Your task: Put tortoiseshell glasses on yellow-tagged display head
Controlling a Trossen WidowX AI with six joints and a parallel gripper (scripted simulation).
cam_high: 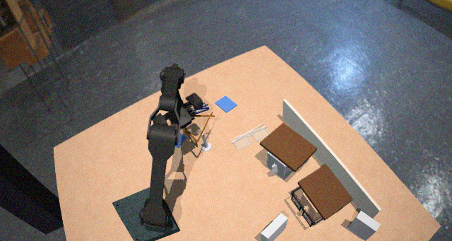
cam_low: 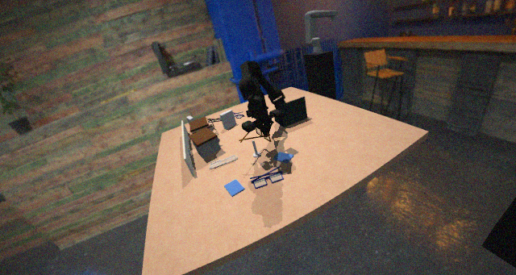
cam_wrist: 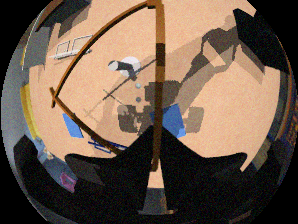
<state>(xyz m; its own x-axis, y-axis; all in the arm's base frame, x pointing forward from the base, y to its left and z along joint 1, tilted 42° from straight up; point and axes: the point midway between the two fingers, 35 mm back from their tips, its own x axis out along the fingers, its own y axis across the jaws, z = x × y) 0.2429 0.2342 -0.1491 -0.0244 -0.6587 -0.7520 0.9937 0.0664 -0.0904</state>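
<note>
My gripper tip is 5 cm short of the short grey post, 6 cm to the left of it and 8 cm above it. Round my gripper tip: grey display head: 25 cm ahead, 29 cm to the right, 5 cm below; long upright panel: 38 cm ahead, 40 cm to the right, 5 cm below.
</note>
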